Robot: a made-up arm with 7 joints.
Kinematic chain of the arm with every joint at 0, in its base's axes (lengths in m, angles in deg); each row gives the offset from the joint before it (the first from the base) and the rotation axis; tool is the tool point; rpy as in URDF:
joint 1: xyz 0 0 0.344 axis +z
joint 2: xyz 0 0 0 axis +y
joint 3: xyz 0 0 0.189 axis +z
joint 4: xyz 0.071 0 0 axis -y
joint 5: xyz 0.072 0 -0.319 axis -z
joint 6: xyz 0 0 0 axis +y
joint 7: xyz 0.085 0 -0.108 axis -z
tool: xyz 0 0 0 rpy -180 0 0
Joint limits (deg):
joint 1: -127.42..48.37
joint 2: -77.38..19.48
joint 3: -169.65..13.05
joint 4: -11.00..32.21
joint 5: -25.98..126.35
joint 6: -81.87..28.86
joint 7: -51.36..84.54
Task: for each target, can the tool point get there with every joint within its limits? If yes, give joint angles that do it. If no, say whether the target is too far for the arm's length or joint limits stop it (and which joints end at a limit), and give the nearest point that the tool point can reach.
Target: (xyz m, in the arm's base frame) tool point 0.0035 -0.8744 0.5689
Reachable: no: too far | nearest point 0.0017 -0.4284 0.4542 | short by 0.460 m
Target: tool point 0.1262 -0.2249 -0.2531
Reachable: no: joint limits stop it (at a limit: joint 4) | nearest point 0.0858 -0.1530 -0.0621 | short by 0.208 m
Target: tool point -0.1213 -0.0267 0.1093
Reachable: yes | joints -72.70 -57.55 -136.04 -6.41 23.10 -65.66 -33.35
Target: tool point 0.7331 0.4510 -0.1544
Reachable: no: too far | nearest point 0.3305 0.2033 0.1320 | short by 0.553 m
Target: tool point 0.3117 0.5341 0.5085
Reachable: no: joint limits stop it (at a limit: joint 4) | nearest point 0.2155 0.3692 0.4577 | short by 0.198 m
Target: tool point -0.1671 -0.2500 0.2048
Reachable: yes | joints -50.60 7.17 -46.45 15.52 69.96 -34.14 68.33
